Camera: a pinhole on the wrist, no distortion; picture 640 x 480 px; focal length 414.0 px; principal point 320.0 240.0 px. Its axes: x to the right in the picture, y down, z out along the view. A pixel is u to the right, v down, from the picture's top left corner.
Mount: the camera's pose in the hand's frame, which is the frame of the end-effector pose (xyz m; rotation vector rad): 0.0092 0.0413 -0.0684 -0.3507 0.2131 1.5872
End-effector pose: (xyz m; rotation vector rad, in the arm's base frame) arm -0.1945 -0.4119 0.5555 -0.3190 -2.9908 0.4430
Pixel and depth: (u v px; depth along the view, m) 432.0 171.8 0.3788
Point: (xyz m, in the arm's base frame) -0.2092 -0.2195 0.2352
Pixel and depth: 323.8 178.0 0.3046
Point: -0.2197 -0.3238 0.3042
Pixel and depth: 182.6 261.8 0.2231
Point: -0.1857 -0.4162 0.3825
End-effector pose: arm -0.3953 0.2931 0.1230 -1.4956 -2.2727 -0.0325
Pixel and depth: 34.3 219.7 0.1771
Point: -0.4526 0.3261 -0.0014
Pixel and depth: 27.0 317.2 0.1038
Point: -0.3998 0.2933 0.0669
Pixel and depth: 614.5 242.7 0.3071
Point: -0.1219 0.4542 -0.0873
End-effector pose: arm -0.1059 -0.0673 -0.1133 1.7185 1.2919 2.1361
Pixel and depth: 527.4 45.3 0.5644
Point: 0.3468 -0.0682 0.3888
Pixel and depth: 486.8 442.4 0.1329
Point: -0.0006 -0.1737 -0.0760
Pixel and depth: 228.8 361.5 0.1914
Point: 0.0447 -0.0796 -0.1179
